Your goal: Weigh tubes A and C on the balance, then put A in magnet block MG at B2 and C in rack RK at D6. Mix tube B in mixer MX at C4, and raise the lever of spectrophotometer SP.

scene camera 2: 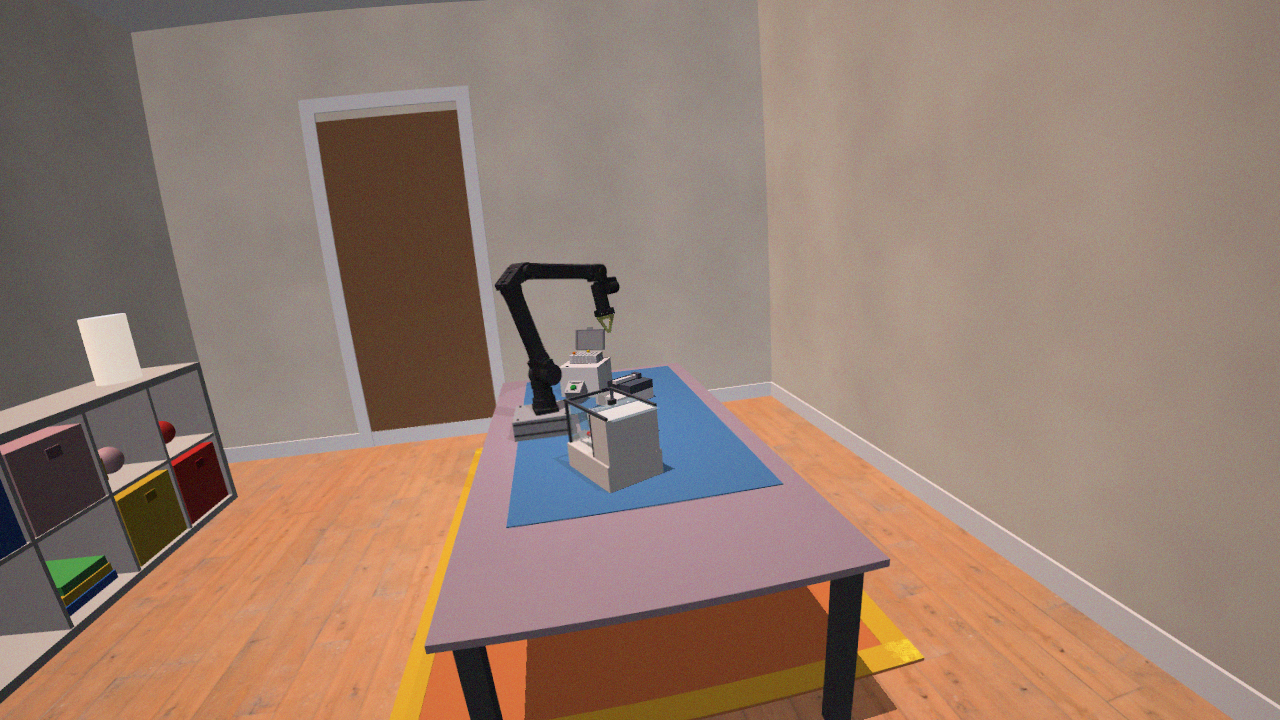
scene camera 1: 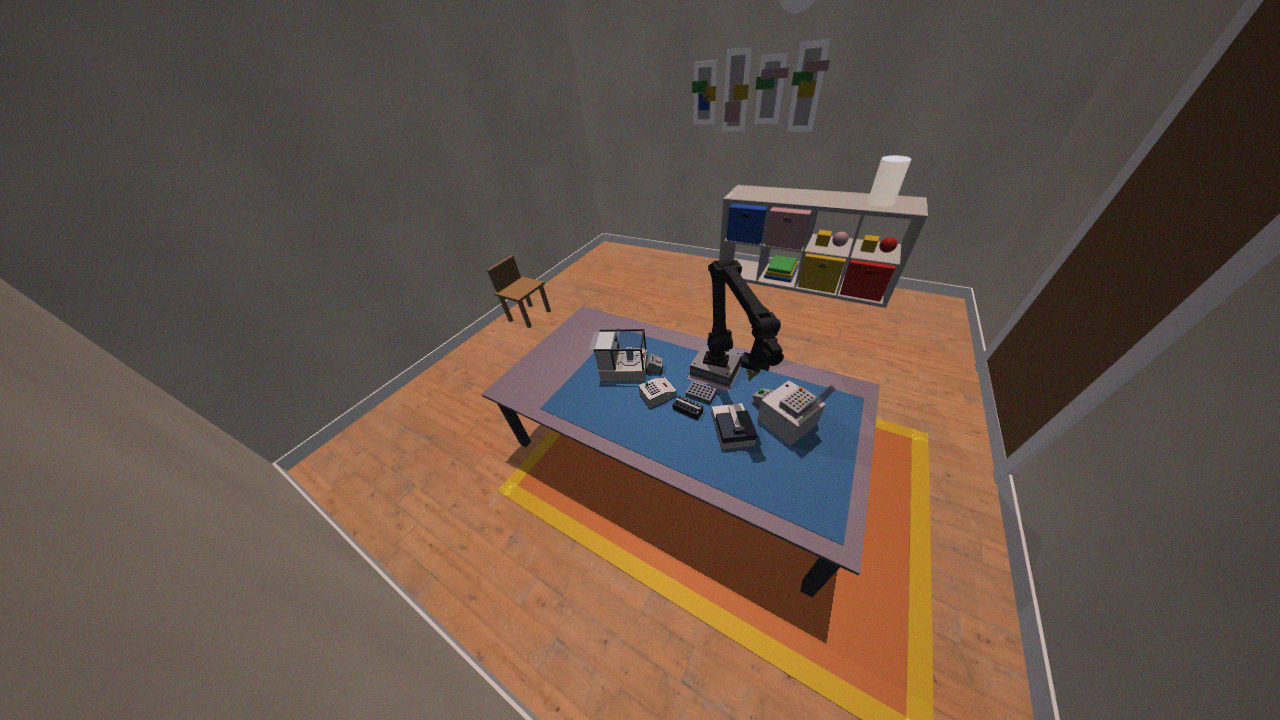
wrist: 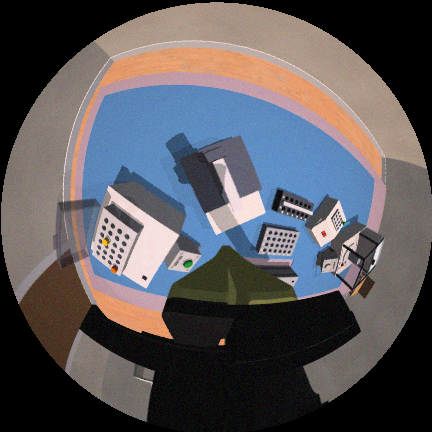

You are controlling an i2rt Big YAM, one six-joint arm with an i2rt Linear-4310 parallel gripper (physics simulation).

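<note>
My gripper is shut and empty, raised above the table between the lidded device and the levered one. The white device with an open clear lid, apparently mixer MX, holds a yellow-capped tube and an orange-capped tube. Spectrophotometer SP has a pale lever; its angle is unclear. Black magnet block MG and grey rack RK lie beyond. The glass-sided balance shows a small red spot inside. Tube letters are unreadable.
A green-button box stands beside the mixer. A white keypad device with a red spot and a small display unit stand near the balance. The mixer's clear lid projects outward.
</note>
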